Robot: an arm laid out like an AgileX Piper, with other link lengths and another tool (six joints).
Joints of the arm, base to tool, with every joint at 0 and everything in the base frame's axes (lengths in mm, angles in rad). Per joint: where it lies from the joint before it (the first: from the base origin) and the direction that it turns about. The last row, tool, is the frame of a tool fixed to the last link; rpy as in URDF.
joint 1: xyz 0 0 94.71 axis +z
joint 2: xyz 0 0 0 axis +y
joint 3: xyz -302.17 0 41.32 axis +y
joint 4: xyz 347.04 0 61.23 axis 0.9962 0 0.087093
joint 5: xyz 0 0 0 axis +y
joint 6: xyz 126.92 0 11.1 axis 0.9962 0 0.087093
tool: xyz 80.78 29 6.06 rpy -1.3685 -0.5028 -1.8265
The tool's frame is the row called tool.
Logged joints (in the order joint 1, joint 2, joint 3, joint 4, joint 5, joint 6), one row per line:
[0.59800, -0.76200, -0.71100, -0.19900, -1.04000, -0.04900]
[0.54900, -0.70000, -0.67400, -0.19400, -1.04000, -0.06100]
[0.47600, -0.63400, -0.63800, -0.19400, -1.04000, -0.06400]
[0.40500, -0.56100, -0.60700, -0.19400, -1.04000, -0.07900]
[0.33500, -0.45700, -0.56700, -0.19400, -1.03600, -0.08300]
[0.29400, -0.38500, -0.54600, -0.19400, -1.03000, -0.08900]
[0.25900, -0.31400, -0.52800, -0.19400, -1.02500, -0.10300]
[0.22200, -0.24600, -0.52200, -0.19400, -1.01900, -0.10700]
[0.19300, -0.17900, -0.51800, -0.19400, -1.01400, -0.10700]
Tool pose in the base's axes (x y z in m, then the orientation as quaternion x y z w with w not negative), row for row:
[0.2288, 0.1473, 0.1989, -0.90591, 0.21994, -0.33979, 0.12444]
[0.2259, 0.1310, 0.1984, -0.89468, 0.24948, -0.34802, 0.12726]
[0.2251, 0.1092, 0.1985, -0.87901, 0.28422, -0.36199, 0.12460]
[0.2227, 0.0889, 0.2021, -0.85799, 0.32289, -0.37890, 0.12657]
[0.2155, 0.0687, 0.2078, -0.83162, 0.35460, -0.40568, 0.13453]
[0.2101, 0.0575, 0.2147, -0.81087, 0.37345, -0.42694, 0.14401]
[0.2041, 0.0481, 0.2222, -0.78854, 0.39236, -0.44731, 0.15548]
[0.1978, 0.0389, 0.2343, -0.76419, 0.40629, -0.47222, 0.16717]
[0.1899, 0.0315, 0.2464, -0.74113, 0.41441, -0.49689, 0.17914]
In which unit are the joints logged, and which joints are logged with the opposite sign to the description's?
The joints are logged in radians. Opposite sign: joint 2, joint 5, joint 6.
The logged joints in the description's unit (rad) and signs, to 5 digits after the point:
[0.59800, 0.76200, -0.71100, -0.19900, 1.04000, 0.04900]
[0.54900, 0.70000, -0.67400, -0.19400, 1.04000, 0.06100]
[0.47600, 0.63400, -0.63800, -0.19400, 1.04000, 0.06400]
[0.40500, 0.56100, -0.60700, -0.19400, 1.04000, 0.07900]
[0.33500, 0.45700, -0.56700, -0.19400, 1.03600, 0.08300]
[0.29400, 0.38500, -0.54600, -0.19400, 1.03000, 0.08900]
[0.25900, 0.31400, -0.52800, -0.19400, 1.02500, 0.10300]
[0.22200, 0.24600, -0.52200, -0.19400, 1.01900, 0.10700]
[0.19300, 0.17900, -0.51800, -0.19400, 1.01400, 0.10700]

